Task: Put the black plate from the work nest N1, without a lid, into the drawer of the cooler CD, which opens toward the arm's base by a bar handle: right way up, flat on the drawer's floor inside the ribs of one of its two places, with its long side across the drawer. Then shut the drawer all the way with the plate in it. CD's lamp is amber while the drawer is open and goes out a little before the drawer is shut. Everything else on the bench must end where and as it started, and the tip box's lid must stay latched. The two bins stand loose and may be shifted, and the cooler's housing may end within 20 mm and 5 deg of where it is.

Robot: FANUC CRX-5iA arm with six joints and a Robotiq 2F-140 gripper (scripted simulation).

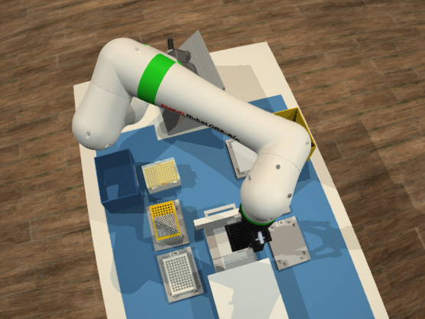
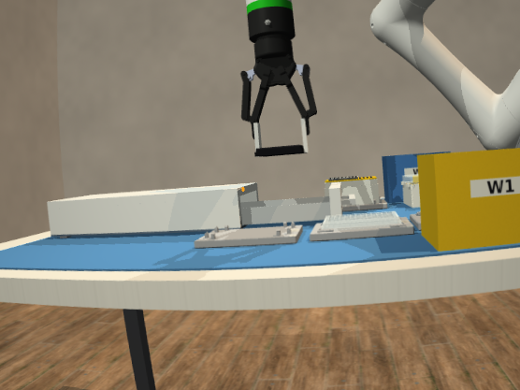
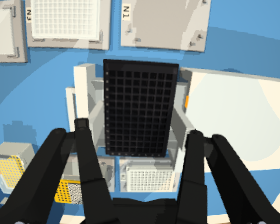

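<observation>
Now: hand 140 mm above the drawer, 50 mm to the left of it and 20 mm short of it. Also, from my hand: black plate 20 mm below; cooler CD 160 mm ahead, 130 mm below, 30 mm to the right; yellow tip box 260 mm to the right, 110 mm below, 110 mm behind.
</observation>
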